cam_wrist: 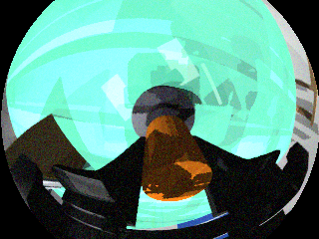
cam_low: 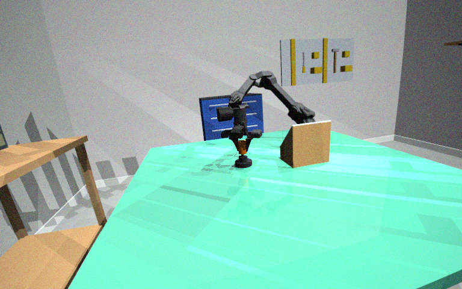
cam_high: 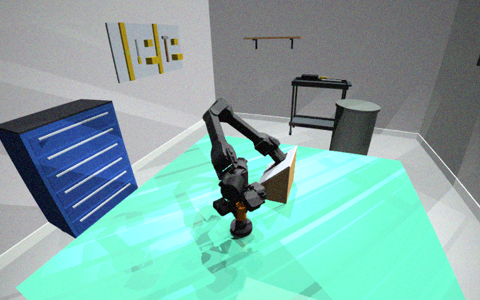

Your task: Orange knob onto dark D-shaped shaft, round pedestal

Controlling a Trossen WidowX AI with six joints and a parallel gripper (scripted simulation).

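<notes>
Now: gripper tip 2 cm below the orange knob. Round my gripper tip: dark round pedestal 4 cm below.
</notes>
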